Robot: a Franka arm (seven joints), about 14 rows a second.
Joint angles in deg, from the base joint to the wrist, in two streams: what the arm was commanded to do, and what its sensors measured. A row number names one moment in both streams.
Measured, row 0:
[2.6, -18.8, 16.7, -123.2, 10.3, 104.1, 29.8]
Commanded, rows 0 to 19:
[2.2, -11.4, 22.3, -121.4, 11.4, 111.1, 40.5]
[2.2, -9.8, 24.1, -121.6, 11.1, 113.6, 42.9]
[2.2, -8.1, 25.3, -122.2, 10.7, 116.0, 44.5]
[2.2, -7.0, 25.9, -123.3, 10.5, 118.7, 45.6]
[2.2, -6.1, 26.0, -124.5, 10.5, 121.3, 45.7]
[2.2, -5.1, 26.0, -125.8, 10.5, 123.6, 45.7]
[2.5, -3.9, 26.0, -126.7, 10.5, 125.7, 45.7]
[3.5, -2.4, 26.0, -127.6, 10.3, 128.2, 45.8]
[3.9, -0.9, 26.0, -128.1, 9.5, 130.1, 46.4]
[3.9, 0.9, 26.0, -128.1, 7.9, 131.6, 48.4]
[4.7, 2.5, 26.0, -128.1, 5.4, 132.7, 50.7]
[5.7, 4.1, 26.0, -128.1, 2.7, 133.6, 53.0]
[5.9, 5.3, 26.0, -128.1, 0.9, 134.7, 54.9]
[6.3, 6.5, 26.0, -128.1, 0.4, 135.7, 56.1]
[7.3, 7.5, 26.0, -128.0, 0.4, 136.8, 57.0]
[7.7, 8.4, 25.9, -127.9, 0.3, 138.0, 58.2]
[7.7, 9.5, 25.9, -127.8, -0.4, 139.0, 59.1]
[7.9, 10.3, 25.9, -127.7, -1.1, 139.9, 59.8]
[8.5, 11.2, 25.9, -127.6, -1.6, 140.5, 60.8]
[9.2, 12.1, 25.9, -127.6, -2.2, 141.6, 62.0]
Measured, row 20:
[7.9, 9.2, 25.9, -128.7, 0.5, 139.0, 58.1]
